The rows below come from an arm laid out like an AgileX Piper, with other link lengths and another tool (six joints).
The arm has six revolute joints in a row. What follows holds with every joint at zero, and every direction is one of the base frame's.
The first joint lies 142.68 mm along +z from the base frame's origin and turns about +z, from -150 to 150 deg.
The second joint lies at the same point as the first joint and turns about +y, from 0 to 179.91 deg.
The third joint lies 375.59 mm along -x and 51.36 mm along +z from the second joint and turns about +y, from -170 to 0 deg.
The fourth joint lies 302.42 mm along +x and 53.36 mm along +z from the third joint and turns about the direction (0.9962, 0, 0.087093), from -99.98 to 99.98 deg.
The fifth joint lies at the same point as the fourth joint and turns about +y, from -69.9 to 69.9 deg.
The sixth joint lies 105.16 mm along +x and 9.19 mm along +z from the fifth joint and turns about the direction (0.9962, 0, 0.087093), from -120 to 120 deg.
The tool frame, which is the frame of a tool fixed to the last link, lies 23.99 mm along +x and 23 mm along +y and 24.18 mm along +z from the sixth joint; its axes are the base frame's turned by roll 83.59, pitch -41.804 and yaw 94.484 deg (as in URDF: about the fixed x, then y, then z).
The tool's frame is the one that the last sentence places.
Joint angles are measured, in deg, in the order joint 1, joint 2, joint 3, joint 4, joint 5, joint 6. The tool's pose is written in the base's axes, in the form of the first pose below.
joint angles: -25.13, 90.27, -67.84, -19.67, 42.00, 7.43
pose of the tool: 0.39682, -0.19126, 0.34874, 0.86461, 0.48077, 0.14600, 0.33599, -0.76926, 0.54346
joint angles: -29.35, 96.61, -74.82, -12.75, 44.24, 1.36
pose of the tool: 0.41869, -0.22945, 0.33999, 0.88090, 0.44275, 0.16728, 0.31934, -0.81686, 0.48038
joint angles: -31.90, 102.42, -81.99, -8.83, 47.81, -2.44
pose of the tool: 0.43889, -0.26043, 0.33226, 0.89219, 0.41935, 0.16776, 0.31627, -0.84522, 0.43078
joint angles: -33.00, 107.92, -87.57, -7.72, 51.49, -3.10
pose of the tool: 0.45654, -0.28237, 0.31395, 0.90885, 0.39196, 0.14271, 0.31584, -0.87011, 0.37837
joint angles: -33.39, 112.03, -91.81, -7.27, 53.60, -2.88
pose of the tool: 0.47173, -0.29651, 0.29975, 0.91865, 0.37297, 0.13029, 0.30964, -0.88454, 0.34888
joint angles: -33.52, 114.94, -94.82, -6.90, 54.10, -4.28
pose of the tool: 0.48427, -0.30515, 0.28964, 0.91311, 0.38880, 0.12277, 0.32847, -0.87986, 0.34344
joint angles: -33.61, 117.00, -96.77, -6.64, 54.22, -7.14
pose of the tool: 0.49248, -0.31013, 0.28074, 0.89703, 0.42884, 0.10689, 0.37137, -0.86250, 0.34378
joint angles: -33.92, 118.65, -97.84, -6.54, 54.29, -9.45
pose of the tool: 0.49621, -0.31543, 0.27021, 0.88493, 0.45720, 0.08877, 0.40505, -0.84959, 0.33785
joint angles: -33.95, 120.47, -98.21, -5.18, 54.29, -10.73
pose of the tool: 0.50129, -0.31597, 0.25393, 0.87982, 0.46682, 0.08937, 0.42124, -0.85294, 0.30831
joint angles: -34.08, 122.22, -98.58, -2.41, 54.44, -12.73
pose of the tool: 0.50642, -0.31466, 0.23855, 0.87273, 0.47628, 0.10727, 0.43596, -0.85918, 0.26788
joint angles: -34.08, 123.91, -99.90, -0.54, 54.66, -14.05
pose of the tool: 0.51371, -0.31528, 0.22935, 0.86670, 0.48321, 0.12387, 0.44460, -0.86087, 0.24745
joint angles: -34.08, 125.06, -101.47, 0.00, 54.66, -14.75
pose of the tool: 0.51998, -0.31817, 0.22695, 0.86131, 0.49065, 0.13193, 0.44978, -0.85710, 0.25115
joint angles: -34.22, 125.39, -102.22, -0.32, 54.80, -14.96
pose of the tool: 0.52104, -0.32129, 0.22773, 0.85986, 0.49412, 0.12839, 0.45207, -0.85379, 0.25821
